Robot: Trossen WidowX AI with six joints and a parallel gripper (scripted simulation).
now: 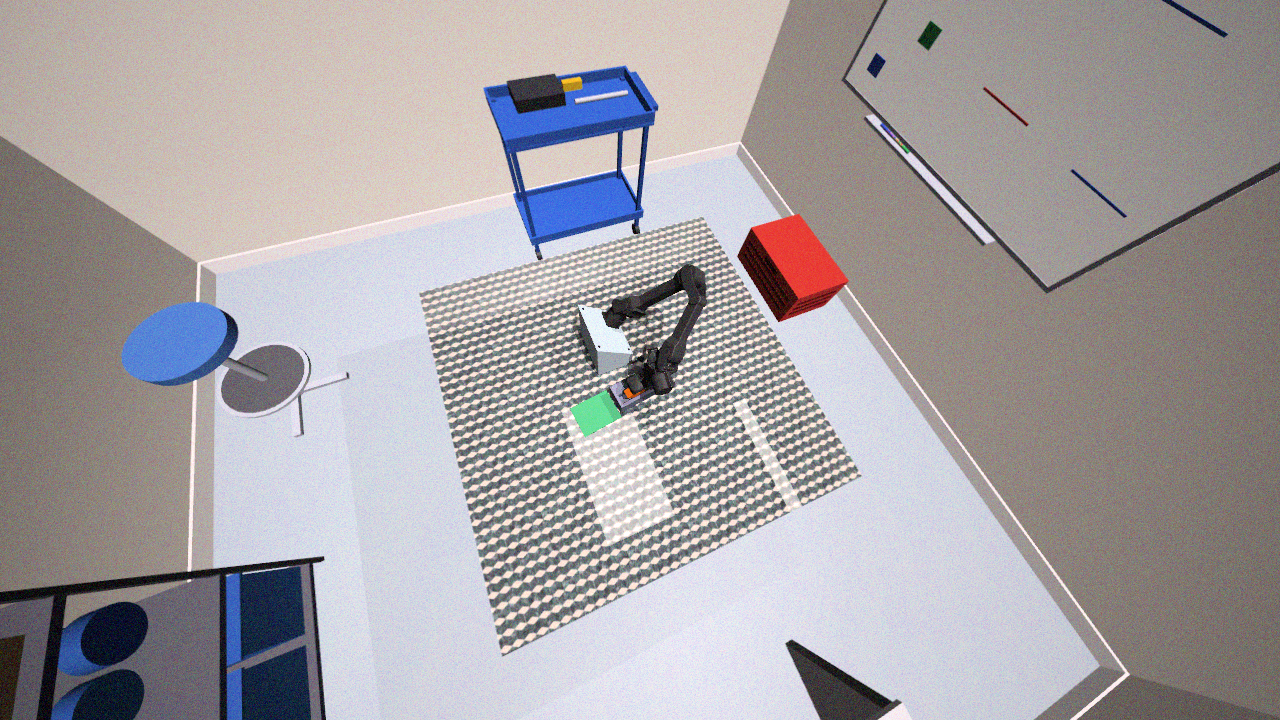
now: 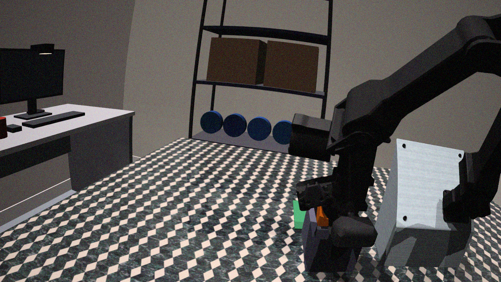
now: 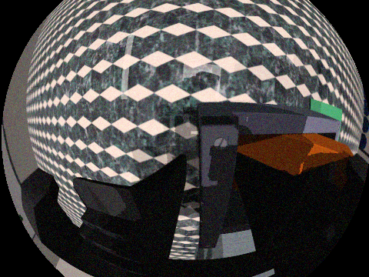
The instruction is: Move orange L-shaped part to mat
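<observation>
Now: the orange L-shaped part 1 cm ahead of my gripper tip, 5 cm to the right of it and 1 cm above it. From my gripper tip the other things lie so: green mat (3 cm ahead, 22 cm to the right, 5 cm below).
</observation>
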